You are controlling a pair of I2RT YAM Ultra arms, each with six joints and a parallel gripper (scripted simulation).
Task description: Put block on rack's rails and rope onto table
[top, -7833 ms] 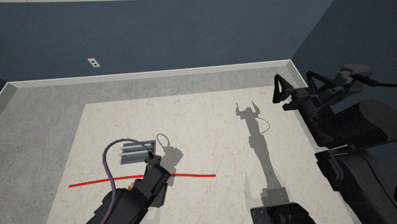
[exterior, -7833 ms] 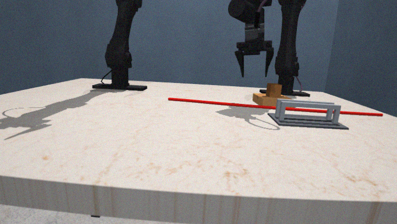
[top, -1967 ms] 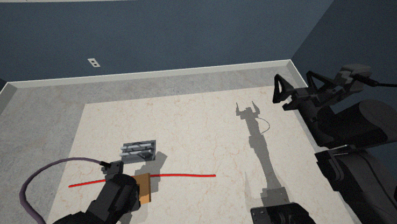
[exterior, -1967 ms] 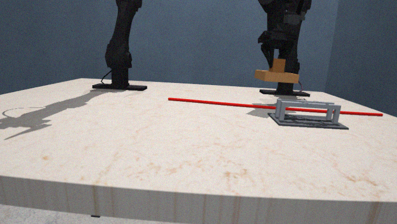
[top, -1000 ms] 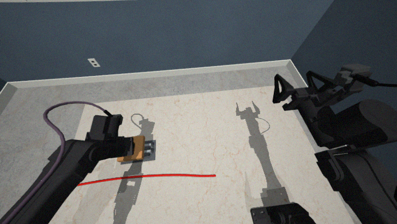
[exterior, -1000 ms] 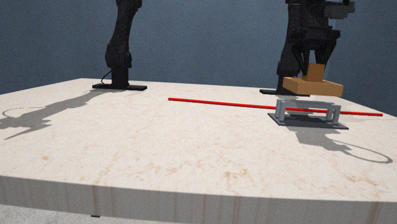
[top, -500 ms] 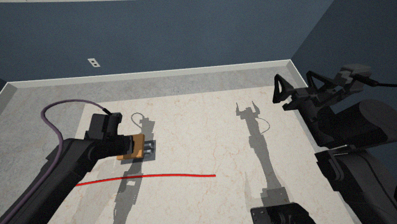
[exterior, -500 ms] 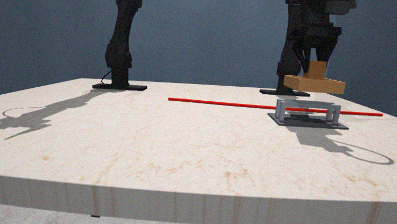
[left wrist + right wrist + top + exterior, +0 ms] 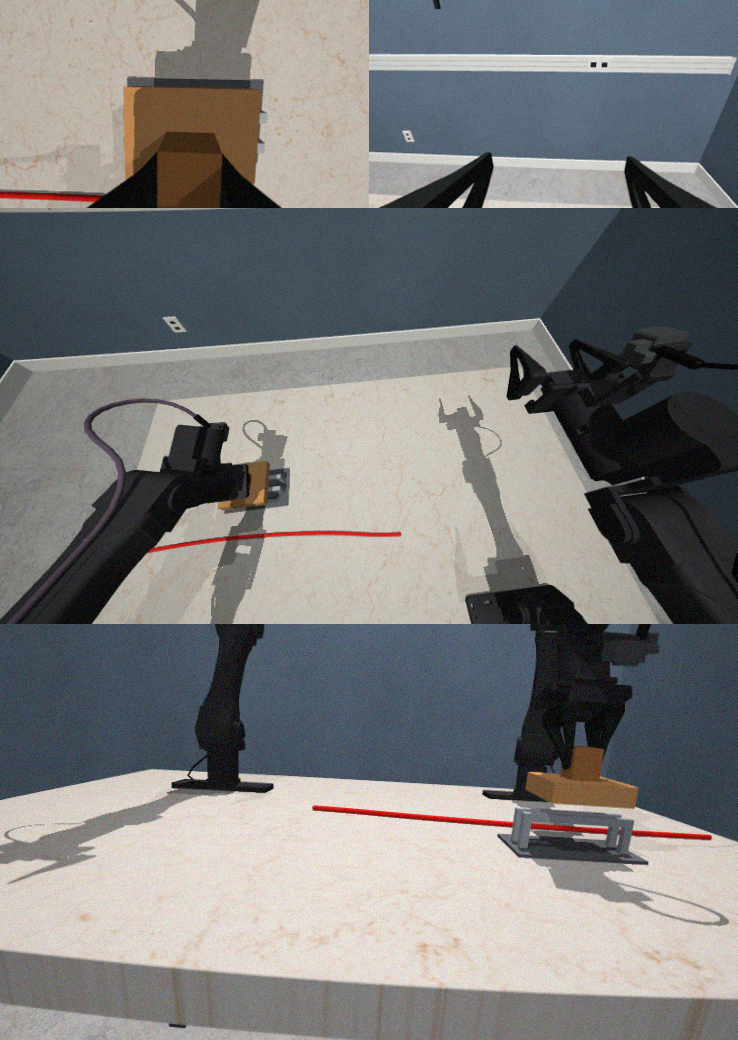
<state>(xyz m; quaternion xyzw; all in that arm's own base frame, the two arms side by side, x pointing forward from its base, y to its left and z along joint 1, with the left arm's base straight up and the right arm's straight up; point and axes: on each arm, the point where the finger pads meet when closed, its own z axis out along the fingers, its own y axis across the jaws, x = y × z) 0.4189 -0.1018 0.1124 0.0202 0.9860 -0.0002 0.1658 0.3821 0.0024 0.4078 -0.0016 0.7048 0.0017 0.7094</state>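
Observation:
My left gripper is now 90 mm above the grey rack. The rest, counted from my left hand: orange block 20 mm below.

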